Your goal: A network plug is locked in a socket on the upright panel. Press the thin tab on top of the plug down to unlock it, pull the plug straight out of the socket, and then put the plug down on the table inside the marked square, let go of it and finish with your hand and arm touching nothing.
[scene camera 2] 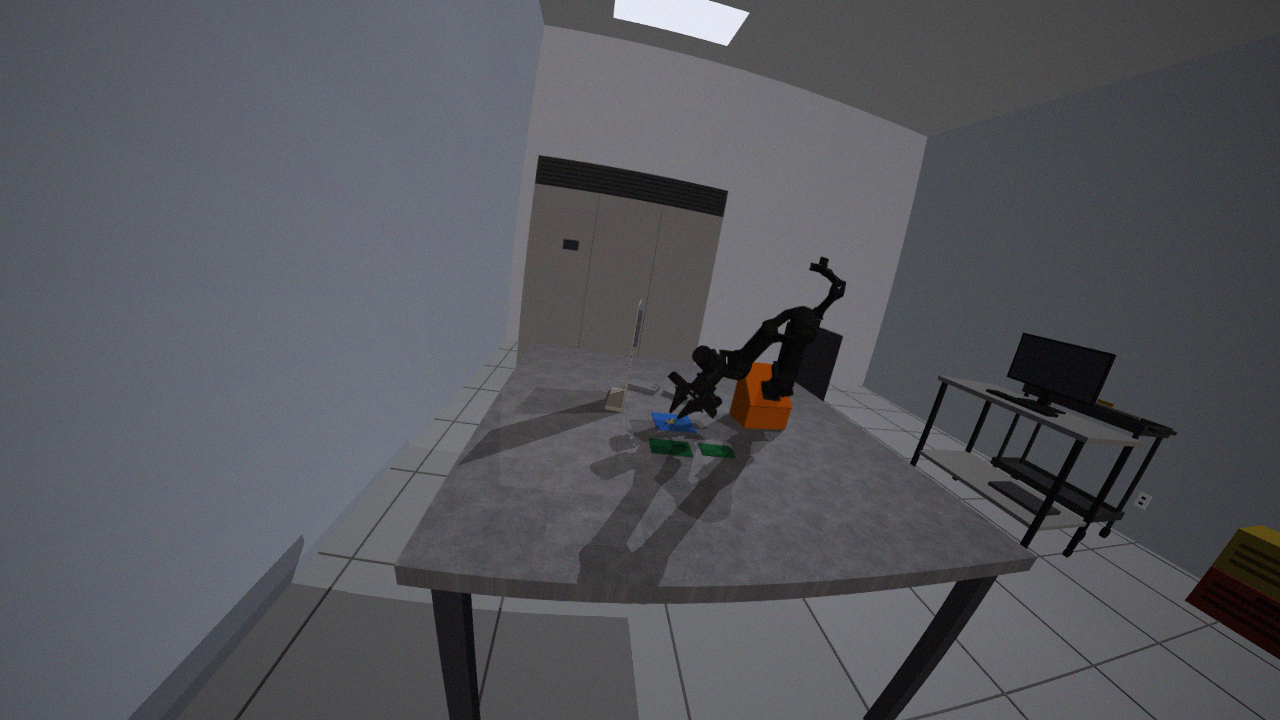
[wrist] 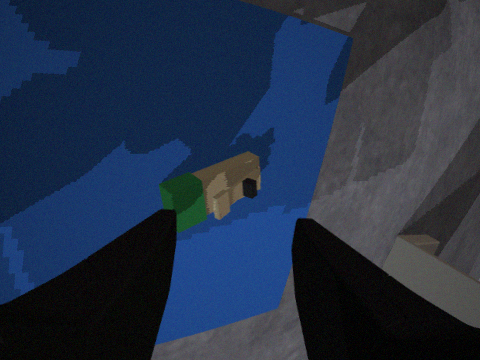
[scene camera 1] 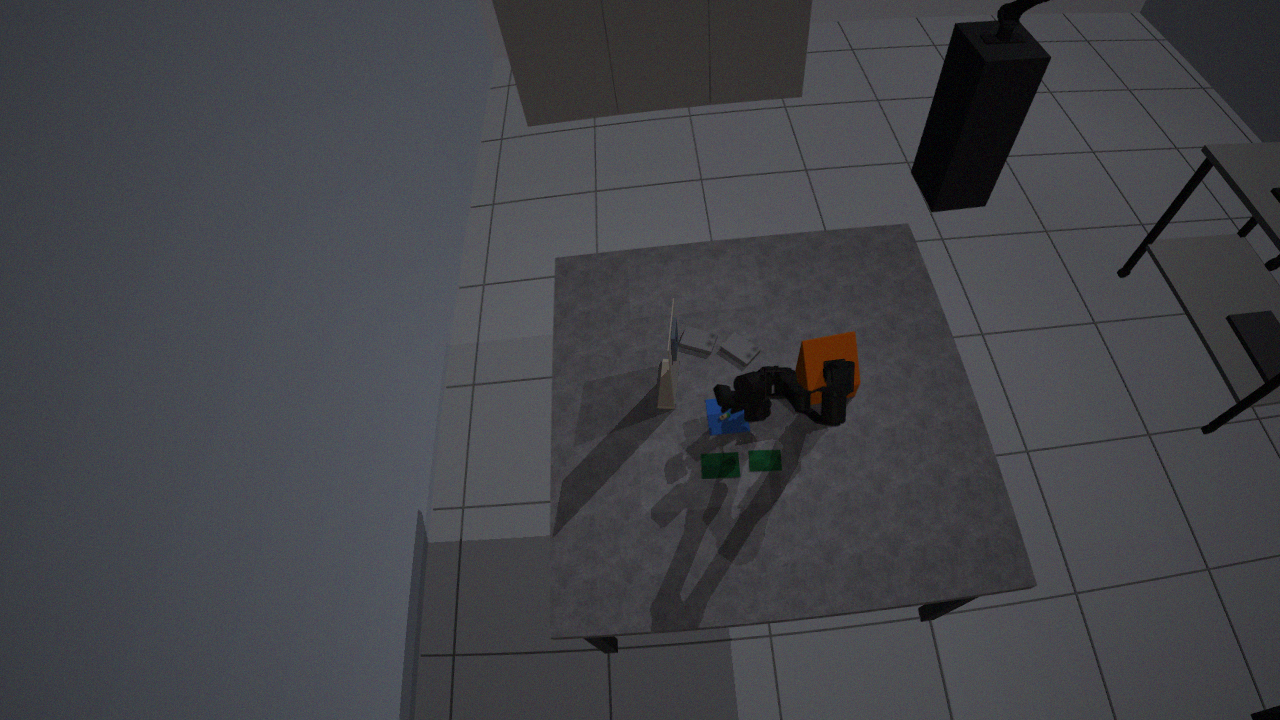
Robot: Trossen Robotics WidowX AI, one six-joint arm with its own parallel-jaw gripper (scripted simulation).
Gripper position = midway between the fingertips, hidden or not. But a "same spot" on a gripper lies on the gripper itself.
my gripper: scene camera 2 673, 415; wrist; scene camera 1
same spot on my gripper: (wrist: 117, 296) = (scene camera 1: 741, 409)
